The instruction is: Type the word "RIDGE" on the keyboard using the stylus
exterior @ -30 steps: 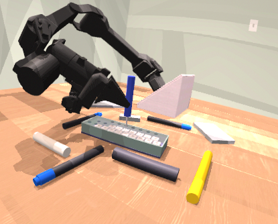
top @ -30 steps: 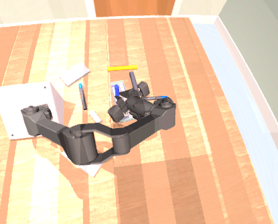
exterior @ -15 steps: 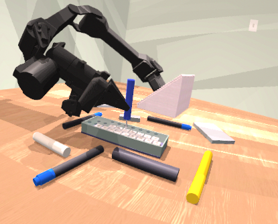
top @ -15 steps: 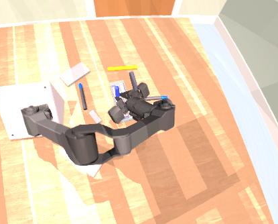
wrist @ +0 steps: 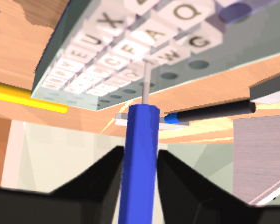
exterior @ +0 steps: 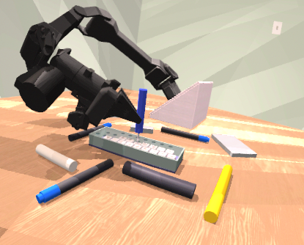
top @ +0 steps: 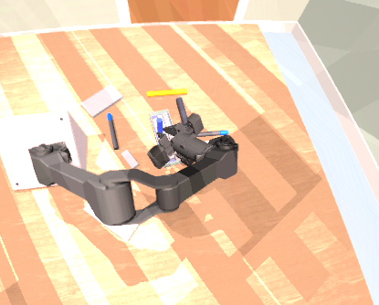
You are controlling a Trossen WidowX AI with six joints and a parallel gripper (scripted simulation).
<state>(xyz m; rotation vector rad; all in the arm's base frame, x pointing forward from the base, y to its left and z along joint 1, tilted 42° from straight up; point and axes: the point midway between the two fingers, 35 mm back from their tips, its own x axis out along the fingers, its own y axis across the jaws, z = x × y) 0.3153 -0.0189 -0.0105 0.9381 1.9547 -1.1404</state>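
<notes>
My gripper tip is 10 cm short of the dark cylinder, 9 cm to the right of it and 6 cm above it. Also, from my gripper tip: white cylinder: 15 cm ahead, 9 cm to the right, 6 cm below; blue stylus: 1 cm below; stylus tip: 5 cm below.
</notes>
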